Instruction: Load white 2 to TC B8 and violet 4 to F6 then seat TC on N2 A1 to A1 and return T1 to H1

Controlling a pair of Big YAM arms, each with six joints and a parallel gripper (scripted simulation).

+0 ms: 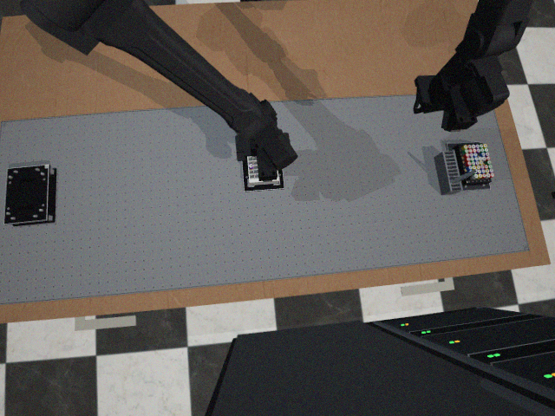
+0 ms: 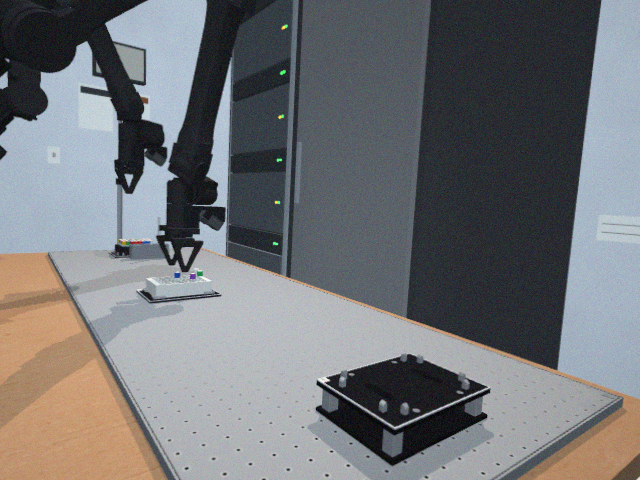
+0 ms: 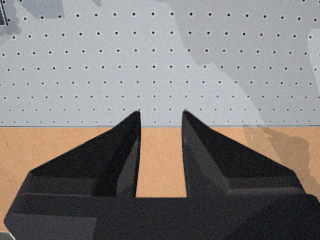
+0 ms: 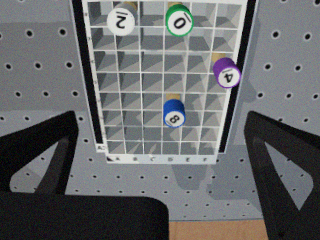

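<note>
My right hand is 50 mm above the tube carrier TC. Round my right hand: raised nest N2: 60 mm ahead, 670 mm to the right, 40 mm below; grey holder H1: 70 mm ahead, 570 mm to the left, 60 mm below.
</note>
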